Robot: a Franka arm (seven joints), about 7 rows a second.
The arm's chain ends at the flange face. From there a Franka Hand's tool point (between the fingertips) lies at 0.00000 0.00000 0.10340 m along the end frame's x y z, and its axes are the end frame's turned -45 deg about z.
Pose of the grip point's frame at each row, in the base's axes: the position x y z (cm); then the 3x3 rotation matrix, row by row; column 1 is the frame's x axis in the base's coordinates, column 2 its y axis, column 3 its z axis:
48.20 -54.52 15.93; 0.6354 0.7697 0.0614; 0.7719 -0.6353 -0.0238; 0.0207 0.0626 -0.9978
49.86 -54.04 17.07; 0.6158 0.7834 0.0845; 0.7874 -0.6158 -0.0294; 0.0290 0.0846 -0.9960
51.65 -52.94 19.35; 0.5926 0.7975 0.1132; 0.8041 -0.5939 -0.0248; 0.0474 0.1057 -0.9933
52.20 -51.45 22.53; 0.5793 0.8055 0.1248; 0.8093 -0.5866 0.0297; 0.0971 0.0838 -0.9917
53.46 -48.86 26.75; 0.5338 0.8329 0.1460; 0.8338 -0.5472 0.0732; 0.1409 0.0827 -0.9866
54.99 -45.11 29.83; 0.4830 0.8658 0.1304; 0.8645 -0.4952 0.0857; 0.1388 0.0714 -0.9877
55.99 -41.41 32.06; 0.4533 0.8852 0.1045; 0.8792 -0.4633 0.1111; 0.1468 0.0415 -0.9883
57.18 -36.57 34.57; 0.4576 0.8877 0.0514; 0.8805 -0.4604 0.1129; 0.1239 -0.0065 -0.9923
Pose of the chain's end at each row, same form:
47.57 -54.27 26.25; 0.9936 0.0950 0.0614; 0.0966 -0.9950 -0.0238; 0.0589 0.0296 -0.9978
48.99 -53.74 27.37; 0.9894 0.1185 0.0845; 0.1213 -0.9922 -0.0294; 0.0803 0.0393 -0.9960
50.48 -52.68 29.62; 0.9829 0.1449 0.1132; 0.1486 -0.9885 -0.0248; 0.1083 0.0412 -0.9933
50.91 -51.76 32.78; 0.9792 0.1599 0.1248; 0.1575 -0.9871 0.0297; 0.1279 -0.0094 -0.9917
51.95 -49.62 36.95; 0.9664 0.2115 0.1460; 0.2027 -0.9765 0.0732; 0.1581 -0.0412 -0.9866
53.64 -46.00 40.04; 0.9537 0.2707 0.1304; 0.2611 -0.9615 0.0857; 0.1486 -0.0477 -0.9877
54.91 -42.56 42.28; 0.9465 0.3054 0.1045; 0.2941 -0.9493 0.1111; 0.1331 -0.0745 -0.9883
56.65 -37.74 44.83; 0.9513 0.3041 0.0514; 0.2971 -0.9482 0.1129; 0.0830 -0.0922 -0.9923

